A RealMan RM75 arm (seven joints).
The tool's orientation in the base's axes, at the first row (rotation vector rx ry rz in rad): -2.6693 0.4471 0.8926
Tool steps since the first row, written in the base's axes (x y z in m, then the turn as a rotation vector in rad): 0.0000 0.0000 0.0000 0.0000 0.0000 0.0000; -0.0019 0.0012 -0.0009 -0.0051 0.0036 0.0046; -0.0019 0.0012 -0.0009 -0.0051 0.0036 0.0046; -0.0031 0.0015 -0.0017 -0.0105 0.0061 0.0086; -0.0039 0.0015 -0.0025 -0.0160 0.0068 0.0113; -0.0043 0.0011 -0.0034 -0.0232 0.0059 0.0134; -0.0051 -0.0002 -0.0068 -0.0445 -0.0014 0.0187; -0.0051 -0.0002 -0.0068 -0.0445 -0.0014 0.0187; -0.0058 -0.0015 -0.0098 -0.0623 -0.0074 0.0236; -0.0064 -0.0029 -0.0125 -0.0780 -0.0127 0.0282
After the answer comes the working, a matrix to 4 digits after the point.
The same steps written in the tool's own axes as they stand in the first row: 0.0000 0.0000 0.0000 0.0000 0.0000 0.0000; -0.0011 -0.0002 0.0021 -0.0074 -0.0021 0.0005; -0.0011 -0.0002 0.0021 -0.0074 -0.0021 0.0005; -0.0016 0.0001 0.0035 -0.0145 -0.0031 0.0012; -0.0017 0.0005 0.0045 -0.0205 -0.0021 0.0023; -0.0014 0.0012 0.0053 -0.0271 0.0011 0.0042; 0.0004 0.0033 0.0078 -0.0451 0.0148 0.0087; 0.0004 0.0033 0.0078 -0.0451 0.0148 0.0087; 0.0020 0.0053 0.0100 -0.0605 0.0262 0.0122; 0.0035 0.0072 0.0119 -0.0742 0.0361 0.0150
The tool's axes in the first row as the columns of a matrix, in the base's axes (rounded; the answer above uses it unrounded):
0.7598 -0.3778 -0.5292
-0.1976 -0.9096 0.3656
-0.6194 -0.1732 -0.7657

